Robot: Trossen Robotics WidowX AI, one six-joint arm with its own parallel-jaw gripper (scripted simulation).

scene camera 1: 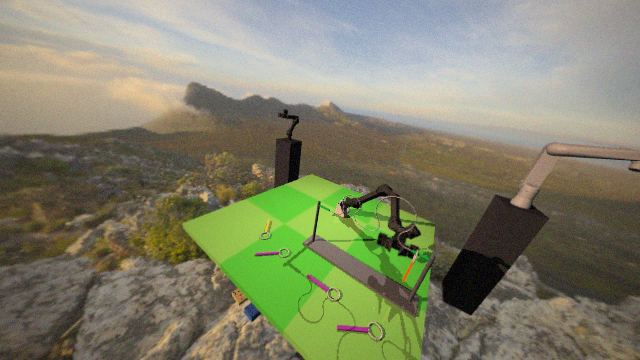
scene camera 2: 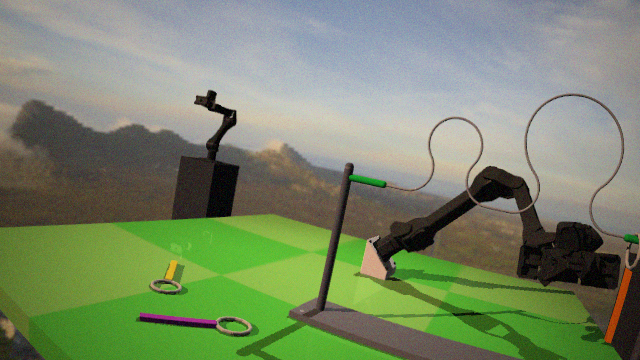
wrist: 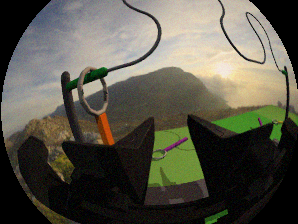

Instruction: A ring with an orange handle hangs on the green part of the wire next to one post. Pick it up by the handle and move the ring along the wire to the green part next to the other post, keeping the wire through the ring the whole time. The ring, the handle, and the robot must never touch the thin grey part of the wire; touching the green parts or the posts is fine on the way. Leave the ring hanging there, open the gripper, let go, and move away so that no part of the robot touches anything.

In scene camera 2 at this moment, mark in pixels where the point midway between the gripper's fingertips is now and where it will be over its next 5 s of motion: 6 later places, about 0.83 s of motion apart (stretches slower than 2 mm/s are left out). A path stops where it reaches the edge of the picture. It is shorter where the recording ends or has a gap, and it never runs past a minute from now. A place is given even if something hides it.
The gripper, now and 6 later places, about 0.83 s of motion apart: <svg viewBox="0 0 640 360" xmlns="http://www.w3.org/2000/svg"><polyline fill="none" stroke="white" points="578,266 597,326 608,326 615,333 616,333 613,326 590,310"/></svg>
